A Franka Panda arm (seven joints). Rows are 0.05 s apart.
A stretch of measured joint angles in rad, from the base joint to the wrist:
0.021 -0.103 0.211 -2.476 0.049 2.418 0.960
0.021 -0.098 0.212 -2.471 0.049 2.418 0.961
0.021 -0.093 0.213 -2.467 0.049 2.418 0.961
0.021 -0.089 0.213 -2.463 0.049 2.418 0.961
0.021 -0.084 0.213 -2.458 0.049 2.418 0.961
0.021 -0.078 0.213 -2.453 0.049 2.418 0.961
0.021 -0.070 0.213 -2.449 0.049 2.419 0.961
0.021 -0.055 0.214 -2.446 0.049 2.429 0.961
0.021 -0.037 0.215 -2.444 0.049 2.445 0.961
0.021 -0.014 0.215 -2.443 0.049 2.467 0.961
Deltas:
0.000 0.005 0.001 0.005 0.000 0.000 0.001
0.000 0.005 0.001 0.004 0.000 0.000 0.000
0.000 0.004 0.000 0.004 0.000 0.000 0.000
0.000 0.005 0.000 0.005 0.000 0.000 0.000
0.000 0.006 0.000 0.005 0.000 0.000 0.000
0.000 0.008 0.000 0.004 0.000 0.001 0.000
0.000 0.015 0.001 0.003 0.000 0.010 0.000
0.000 0.018 0.001 0.002 0.000 0.016 0.000
0.000 0.023 0.000 0.001 0.000 0.022 0.000

